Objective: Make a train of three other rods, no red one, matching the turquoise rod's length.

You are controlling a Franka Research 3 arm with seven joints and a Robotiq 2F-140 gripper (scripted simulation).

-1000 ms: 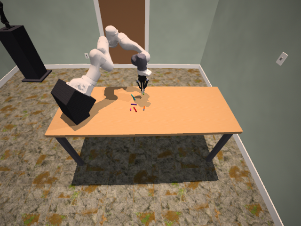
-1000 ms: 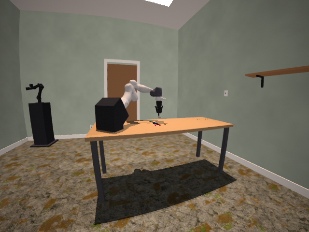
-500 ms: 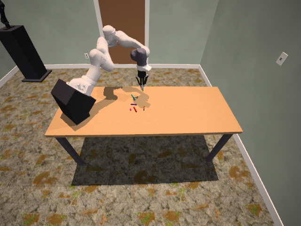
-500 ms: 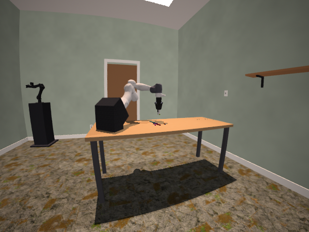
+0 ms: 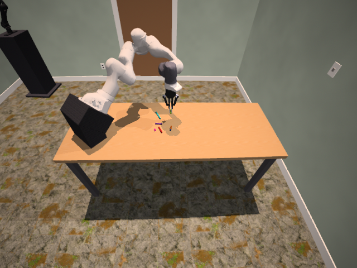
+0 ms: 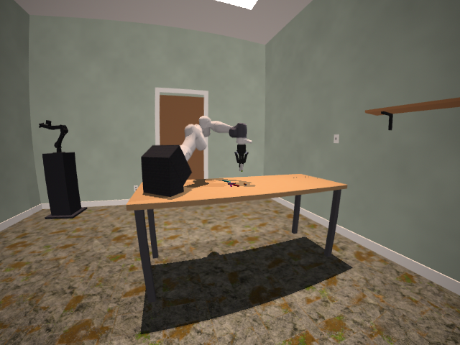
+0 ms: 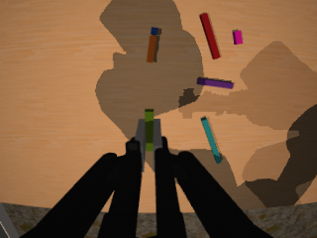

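Right now my hand is 130 mm above the orange rod, 90 mm to the left of it and 10 mm short of it. Also, from my hand: blue rod: 130 mm below, 120 mm to the right, 10 mm ahead; then lime rod: 30 mm below; then purple rod: 130 mm below, 100 mm behind, 50 mm to the right.
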